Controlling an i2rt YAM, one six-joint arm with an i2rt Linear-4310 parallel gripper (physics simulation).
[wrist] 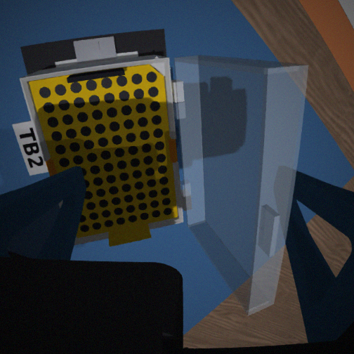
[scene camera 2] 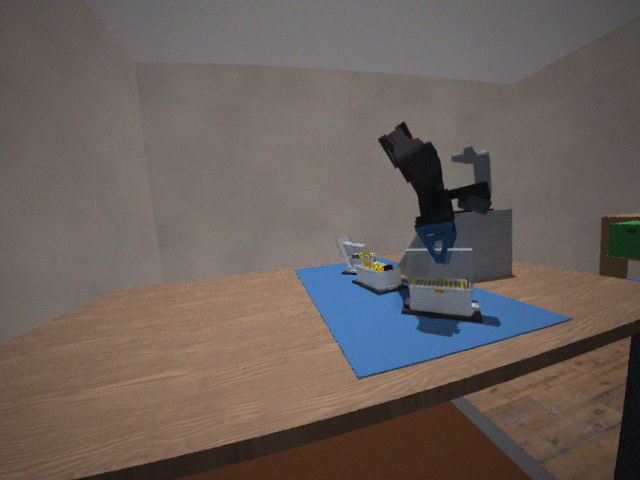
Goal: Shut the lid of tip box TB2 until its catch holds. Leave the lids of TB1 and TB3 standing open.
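Places are measured from the arm's base along level axes (x ahead, y left, z up), in metres.
Where they show: gripper, fingertip midpoint: (scene camera 2: 443,264).
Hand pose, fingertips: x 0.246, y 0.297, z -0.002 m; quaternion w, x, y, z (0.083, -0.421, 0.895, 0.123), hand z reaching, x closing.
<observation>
After its pixels a point has its place.
Tip box TB2 (scene camera 2: 439,301) {x 0.259, y 0.301, z -0.081 m} (wrist: 110,145) sits on the blue mat, its yellow rack showing in the wrist view beside its label. Its clear lid (scene camera 2: 463,266) {x 0.238, y 0.347, z 0.002 m} (wrist: 281,135) stands open, on the right of the box in the wrist view. My gripper (scene camera 2: 440,259) {x 0.246, y 0.297, z -0.002 m} (wrist: 179,176) is open and points down over the box. In the wrist view one fingertip overlaps the rack and the other overlaps the lid's outer wall; whether either touches cannot be told. Two more tip boxes stand behind, a middle one (scene camera 2: 378,277) {x 0.321, y 0.109, z -0.070 m} and a far one (scene camera 2: 354,264) {x 0.369, y 0.028, z -0.042 m}; their labels are unreadable.
The blue mat (scene camera 2: 351,330) {x 0.456, y 0.303, z -0.115 m} (wrist: 210,22) lies on the wooden table (scene camera 2: 180,361) {x 0.779, y 0.327, z -0.118 m} (wrist: 240,320). A clear lid (scene camera 2: 342,245) {x 0.353, y -0.206, z -0.009 m} stands up at the far box. A grey block (scene camera 2: 488,248) {x -0.046, y 0.104, z -0.023 m} stands behind the arm, and a green object (scene camera 2: 626,240) is at the right edge.
</observation>
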